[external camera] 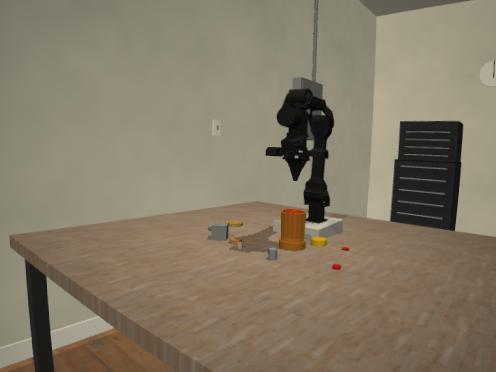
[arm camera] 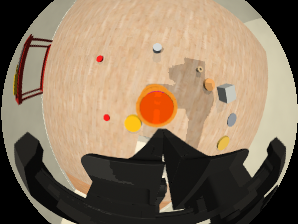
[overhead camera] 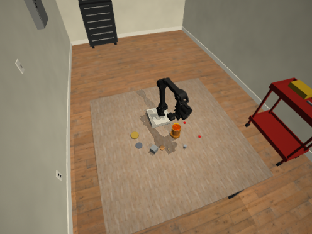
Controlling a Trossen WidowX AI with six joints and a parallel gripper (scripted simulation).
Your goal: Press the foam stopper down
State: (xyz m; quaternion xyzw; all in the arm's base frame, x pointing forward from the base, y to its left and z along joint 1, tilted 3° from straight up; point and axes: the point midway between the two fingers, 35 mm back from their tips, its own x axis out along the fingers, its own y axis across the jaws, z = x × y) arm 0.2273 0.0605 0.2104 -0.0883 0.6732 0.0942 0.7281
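The orange foam stopper is 14 cm below my hand. Round my hand: small tan disc (24 cm below, 15 cm to the right, 10 cm ahead); yellow disc (24 cm below, 9 cm behind, 4 cm to the left); small grey cylinder (23 cm below, 14 cm ahead, 4 cm to the left).
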